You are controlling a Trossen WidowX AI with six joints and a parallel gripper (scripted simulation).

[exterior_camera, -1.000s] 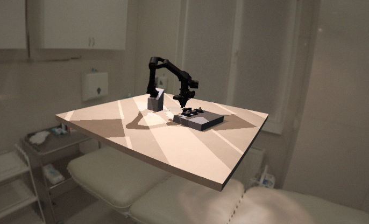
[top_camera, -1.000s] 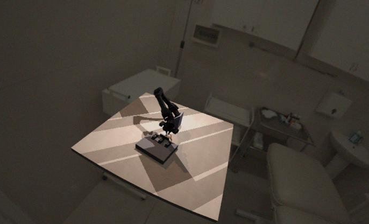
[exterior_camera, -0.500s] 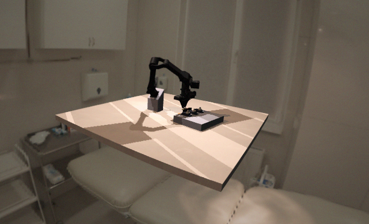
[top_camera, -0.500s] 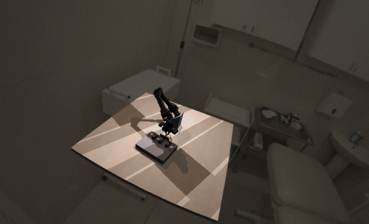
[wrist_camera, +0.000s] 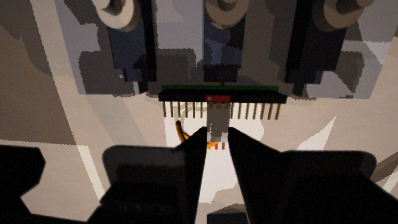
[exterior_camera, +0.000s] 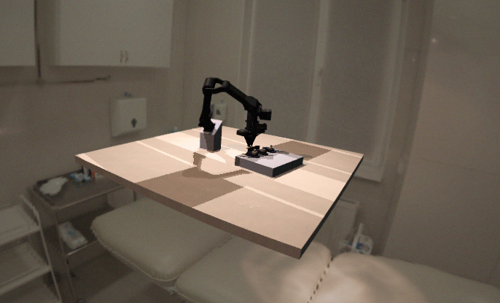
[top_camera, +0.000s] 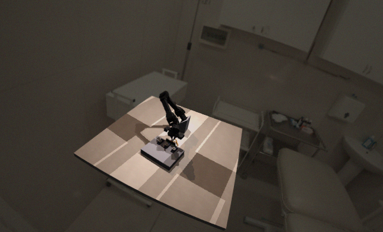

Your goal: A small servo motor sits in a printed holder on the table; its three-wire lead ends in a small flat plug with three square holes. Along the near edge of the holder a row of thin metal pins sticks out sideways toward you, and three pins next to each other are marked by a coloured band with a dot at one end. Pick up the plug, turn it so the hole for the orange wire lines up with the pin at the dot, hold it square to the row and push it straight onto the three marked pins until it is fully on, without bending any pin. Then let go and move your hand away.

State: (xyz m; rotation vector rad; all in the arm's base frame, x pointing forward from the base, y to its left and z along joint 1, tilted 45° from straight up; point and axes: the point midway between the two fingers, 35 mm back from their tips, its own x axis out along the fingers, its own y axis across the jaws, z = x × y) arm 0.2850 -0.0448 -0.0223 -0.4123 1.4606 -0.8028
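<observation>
My gripper tip is 30 mm short of the red band and 10 mm to the left of it. From my gripper tip the other things lie so: grey printed holder 180 mm ahead, 50 mm to the right, 50 mm below.
</observation>
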